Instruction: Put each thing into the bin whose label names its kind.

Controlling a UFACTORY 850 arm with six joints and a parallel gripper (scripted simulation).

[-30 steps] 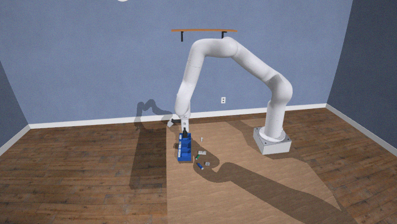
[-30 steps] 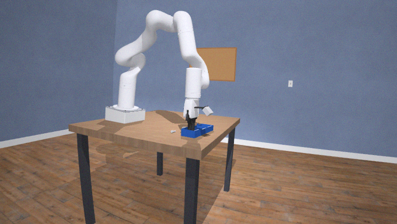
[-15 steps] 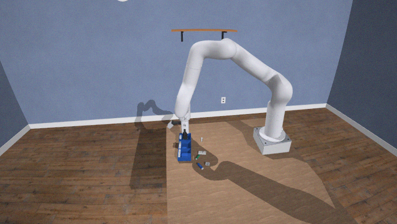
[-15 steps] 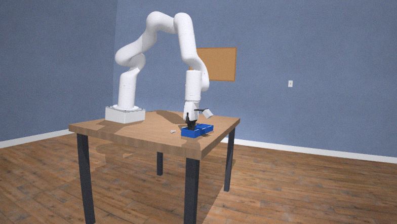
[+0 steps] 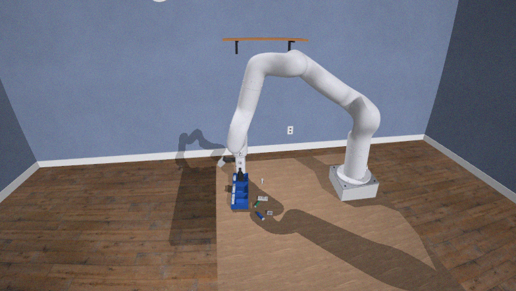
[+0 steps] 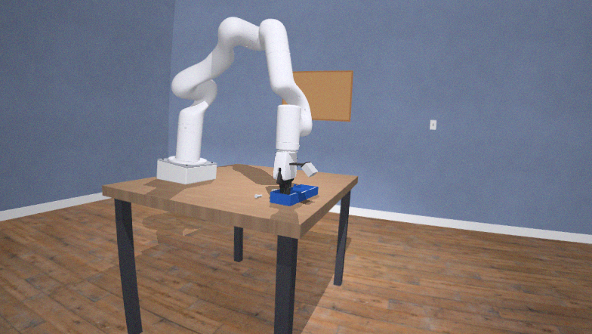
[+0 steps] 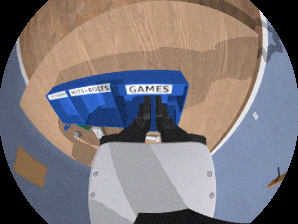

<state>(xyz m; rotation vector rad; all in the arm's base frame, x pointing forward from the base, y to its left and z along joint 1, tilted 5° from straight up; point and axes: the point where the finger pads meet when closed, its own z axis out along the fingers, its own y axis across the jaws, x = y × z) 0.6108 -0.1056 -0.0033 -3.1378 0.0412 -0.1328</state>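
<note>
Now: the joined blue bins 90 mm to the left of my hand and 20 mm below it. Also, from my hand: white bolt: 120 mm behind, 30 mm below; then white domino-like tile: 110 mm behind, 150 mm to the left, 30 mm below; then green cylinder: 80 mm behind, 190 mm to the left, 30 mm below.
</note>
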